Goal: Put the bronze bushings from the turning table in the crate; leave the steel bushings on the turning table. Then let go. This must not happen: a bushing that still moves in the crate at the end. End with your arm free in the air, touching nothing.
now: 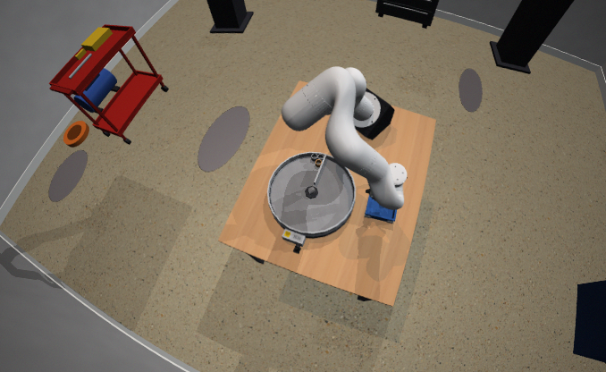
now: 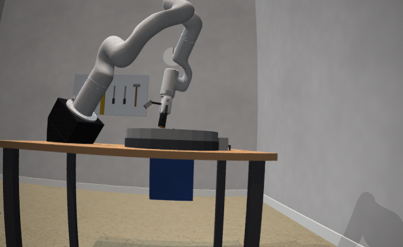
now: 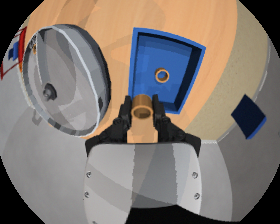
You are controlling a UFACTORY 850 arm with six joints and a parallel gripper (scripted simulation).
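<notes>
My gripper is now 11 cm above the blue crate, 4 cm to the right of it and 2 cm past it. Also, from my hand: grey turning table: 31 cm to the right, 8 cm below.
</notes>
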